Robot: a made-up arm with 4 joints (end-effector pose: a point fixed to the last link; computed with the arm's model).
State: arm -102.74 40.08 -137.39 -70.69
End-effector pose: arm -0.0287 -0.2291 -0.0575 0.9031 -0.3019 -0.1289 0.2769
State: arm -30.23 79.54 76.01 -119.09
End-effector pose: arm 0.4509 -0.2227 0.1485 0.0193 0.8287 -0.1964 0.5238
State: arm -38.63 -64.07 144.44 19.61
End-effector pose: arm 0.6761 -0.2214 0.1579 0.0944 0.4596 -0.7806 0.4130
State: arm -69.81 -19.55 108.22 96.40
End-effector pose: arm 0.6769 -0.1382 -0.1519 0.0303 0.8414 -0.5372 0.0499
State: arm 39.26 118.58 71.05 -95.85
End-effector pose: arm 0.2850 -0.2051 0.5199 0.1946 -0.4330 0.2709 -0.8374
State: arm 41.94 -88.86 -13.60 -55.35
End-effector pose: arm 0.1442 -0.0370 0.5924 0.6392 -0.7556 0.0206 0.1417
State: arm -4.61 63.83 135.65 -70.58
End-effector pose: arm 0.3532 -0.1413 0.1310 0.0425 -0.6400 -0.5250 -0.5594
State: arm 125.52 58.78 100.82 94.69
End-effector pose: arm -0.4359 -0.6270 0.5001 0.9085 0.0062 -0.2683 -0.3203
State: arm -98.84 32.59 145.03 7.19
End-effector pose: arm -0.1451 -0.4637 -0.2962 0.4998 -0.2065 -0.8291 -0.1417
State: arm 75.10 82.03 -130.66 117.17
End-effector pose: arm 0.1808 0.1849 0.7454 0.3487 -0.9304 -0.1121 0.0159
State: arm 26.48 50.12 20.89 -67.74
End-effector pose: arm 0.3590 -0.2836 0.4266 0.6564 0.2974 -0.2529 0.6455
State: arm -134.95 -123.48 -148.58 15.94
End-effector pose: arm -0.0418 -0.0779 -0.4146 0.5412 0.6930 0.0403 0.4747
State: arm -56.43 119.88 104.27 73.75
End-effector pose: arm 0.0012 -0.4047 -0.4291 0.2777 0.3366 0.8698 0.2303
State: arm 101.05 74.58 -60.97 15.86
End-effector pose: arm 0.2404 -0.1680 0.4333 0.1518 0.6721 -0.6998 0.1885
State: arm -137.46 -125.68 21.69 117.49
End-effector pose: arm -0.0140 0.0892 0.2763 0.6871 -0.6292 -0.1714 0.3204
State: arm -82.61 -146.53 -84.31 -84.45
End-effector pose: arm 0.0195 -0.0958 -0.0805 0.4262 0.0836 -0.0701 -0.8980
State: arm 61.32 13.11 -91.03 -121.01
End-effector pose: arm 0.0526 -0.0398 0.4703 0.1424 -0.7853 -0.5710 0.1922
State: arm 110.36 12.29 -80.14 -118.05
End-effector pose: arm -0.1932 -0.0531 0.4034 0.0707 0.7957 0.5982 0.0636
